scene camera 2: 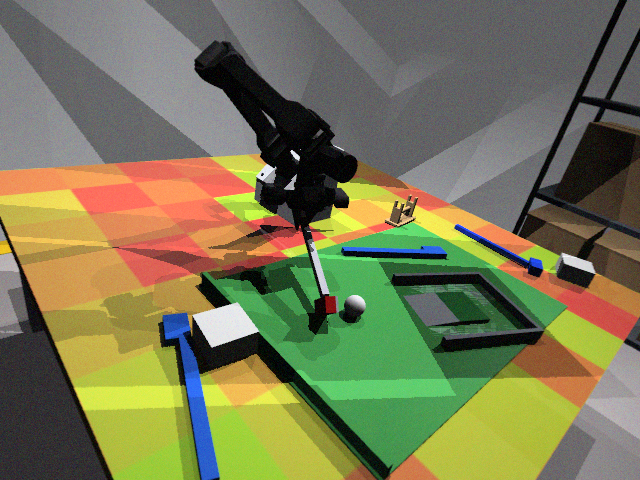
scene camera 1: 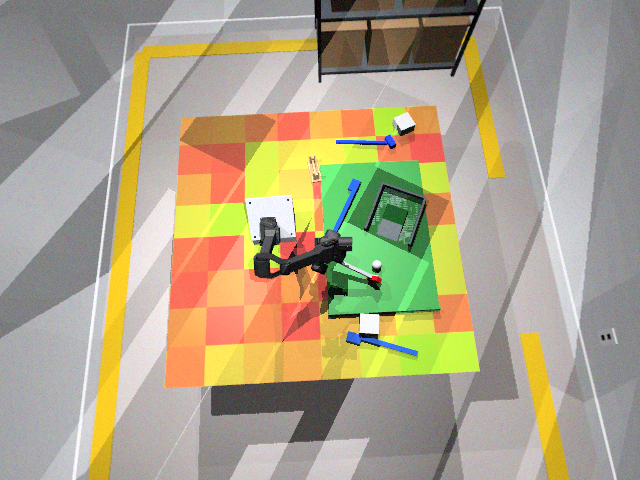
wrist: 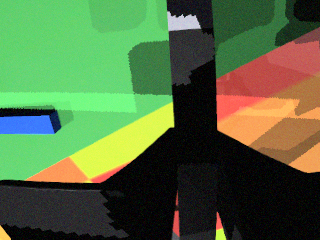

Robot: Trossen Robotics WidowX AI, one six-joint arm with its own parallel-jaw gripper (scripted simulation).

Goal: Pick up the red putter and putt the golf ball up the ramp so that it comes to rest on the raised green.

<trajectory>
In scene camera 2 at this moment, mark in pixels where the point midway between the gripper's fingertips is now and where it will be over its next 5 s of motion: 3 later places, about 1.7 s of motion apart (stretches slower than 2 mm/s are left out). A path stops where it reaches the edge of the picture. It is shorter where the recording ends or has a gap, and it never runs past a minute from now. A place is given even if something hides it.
My gripper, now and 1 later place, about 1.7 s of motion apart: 300,229; 350,211
</trajectory>
